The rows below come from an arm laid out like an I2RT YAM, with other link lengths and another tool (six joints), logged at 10 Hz.
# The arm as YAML. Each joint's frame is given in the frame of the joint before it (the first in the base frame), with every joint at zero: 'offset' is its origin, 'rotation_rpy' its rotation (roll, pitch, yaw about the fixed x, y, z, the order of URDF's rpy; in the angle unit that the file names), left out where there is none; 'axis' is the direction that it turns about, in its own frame. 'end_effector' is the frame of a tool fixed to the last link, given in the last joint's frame.
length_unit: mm
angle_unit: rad
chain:
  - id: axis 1
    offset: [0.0, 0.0, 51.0]
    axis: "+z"
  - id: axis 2
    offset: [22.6, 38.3, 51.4]
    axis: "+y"
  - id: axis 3
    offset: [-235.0, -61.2, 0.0]
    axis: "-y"
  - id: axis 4
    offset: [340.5, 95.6, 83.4]
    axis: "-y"
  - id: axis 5
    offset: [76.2, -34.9, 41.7]
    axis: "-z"
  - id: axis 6
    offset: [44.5, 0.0, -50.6]
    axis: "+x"
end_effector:
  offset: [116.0, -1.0, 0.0]
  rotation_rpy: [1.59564, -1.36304, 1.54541]
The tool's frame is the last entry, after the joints.
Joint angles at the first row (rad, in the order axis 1, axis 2, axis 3, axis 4, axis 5, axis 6):
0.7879, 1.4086, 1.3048, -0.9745, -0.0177, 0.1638
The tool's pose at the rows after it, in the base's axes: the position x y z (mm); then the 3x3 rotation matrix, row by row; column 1 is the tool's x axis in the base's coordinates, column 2 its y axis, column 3 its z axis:
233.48 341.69 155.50; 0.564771 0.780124 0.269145; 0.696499 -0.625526 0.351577; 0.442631 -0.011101 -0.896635
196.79 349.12 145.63; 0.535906 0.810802 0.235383; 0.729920 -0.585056 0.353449; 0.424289 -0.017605 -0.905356
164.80 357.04 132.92; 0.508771 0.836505 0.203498; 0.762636 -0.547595 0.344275; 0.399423 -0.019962 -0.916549
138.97 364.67 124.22; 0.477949 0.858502 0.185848; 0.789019 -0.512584 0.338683; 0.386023 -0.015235 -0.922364
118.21 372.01 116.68; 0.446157 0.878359 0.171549; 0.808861 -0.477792 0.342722; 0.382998 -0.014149 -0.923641
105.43 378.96 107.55; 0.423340 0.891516 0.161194; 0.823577 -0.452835 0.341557; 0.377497 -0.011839 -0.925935
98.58 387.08 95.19; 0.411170 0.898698 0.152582; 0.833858 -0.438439 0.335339; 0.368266 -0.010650 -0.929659
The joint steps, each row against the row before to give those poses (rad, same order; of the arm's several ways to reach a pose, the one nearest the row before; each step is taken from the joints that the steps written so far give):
0.0870, -0.0809, -0.1007, -0.0091, -0.0012, 0.0309
0.0870, -0.0408, -0.0564, -0.0042, 0.0099, 0.0351
0.0843, -0.0099, -0.0374, 0.0003, 0.0130, 0.0363
0.0744, 0.0008, -0.0206, 0.0062, 0.0164, 0.0286
0.0599, 0.0034, -0.0180, 0.0175, 0.0084, 0.0179
0.0393, 0.0194, -0.0087, 0.0217, 0.0057, 0.0095
0.0244, 0.0382, -0.0012, 0.0290, 0.0031, 0.0077

